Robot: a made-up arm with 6 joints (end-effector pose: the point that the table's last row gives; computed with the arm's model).
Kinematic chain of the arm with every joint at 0, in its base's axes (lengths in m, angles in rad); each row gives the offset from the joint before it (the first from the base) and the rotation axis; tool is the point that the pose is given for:
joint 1: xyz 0 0 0.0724 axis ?
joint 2: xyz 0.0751 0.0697 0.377 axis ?
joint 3: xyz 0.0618 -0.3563 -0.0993 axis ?
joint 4: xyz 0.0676 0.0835 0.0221 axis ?
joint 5: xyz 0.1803 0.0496 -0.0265 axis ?
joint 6: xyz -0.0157 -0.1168 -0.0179 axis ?
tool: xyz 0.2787 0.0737 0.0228
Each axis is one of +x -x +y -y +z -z.
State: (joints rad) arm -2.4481 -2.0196 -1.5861 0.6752 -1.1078 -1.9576
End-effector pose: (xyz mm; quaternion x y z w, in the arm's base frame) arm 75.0 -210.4 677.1 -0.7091 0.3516 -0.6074 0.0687
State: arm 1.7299 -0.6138 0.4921 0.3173 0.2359 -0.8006
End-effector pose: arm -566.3 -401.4 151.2 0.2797 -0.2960 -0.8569 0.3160
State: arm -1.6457 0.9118 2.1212 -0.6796 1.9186 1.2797
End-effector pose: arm 597.4 93.9 630.3 -0.4801 -0.4371 -0.5420 0.5336
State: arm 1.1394 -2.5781 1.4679 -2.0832 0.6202 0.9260
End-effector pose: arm -783.0 -133.4 401.6 0.0100 0.3220 0.9359 0.1422
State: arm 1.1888 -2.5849 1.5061 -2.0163 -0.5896 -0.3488
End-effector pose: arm -703.3 -318.1 432.5 0.3667 -0.7663 -0.4673 0.2450
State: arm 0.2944 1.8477 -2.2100 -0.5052 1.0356 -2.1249
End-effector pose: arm -46.1 -37.7 197.9 -0.2938 0.4799 0.7136 0.4172
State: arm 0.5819 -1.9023 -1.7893 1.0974 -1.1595 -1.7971
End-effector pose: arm -62.1 96.2 801.4 -0.2476 -0.6929 -0.0785 0.6726
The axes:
joint 1: -z
joint 2: -y
joint 3: -z
joint 4: +x
joint 5: -y
joint 6: -x

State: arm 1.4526 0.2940 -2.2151 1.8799 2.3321 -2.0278
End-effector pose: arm -225.1 -216.0 239.6 -0.6962 0.7033 -0.1239 0.0736
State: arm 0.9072 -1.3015 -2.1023 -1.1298 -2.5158 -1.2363
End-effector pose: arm -115.7 -96.2 267.5 0.0003 0.7887 -0.2250 0.5722
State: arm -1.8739 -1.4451 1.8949 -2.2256 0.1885 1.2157
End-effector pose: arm 748.7 276.8 500.1 0.6548 -0.0049 0.1137 0.7472
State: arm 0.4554 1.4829 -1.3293 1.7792 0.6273 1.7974
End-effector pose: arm 310.3 99.7 576.3 -0.3990 -0.5198 0.0569 0.7533
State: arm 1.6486 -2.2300 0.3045 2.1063 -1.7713 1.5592
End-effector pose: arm 6.1 69.2 228.4 0.8351 -0.1018 -0.2701 0.4683
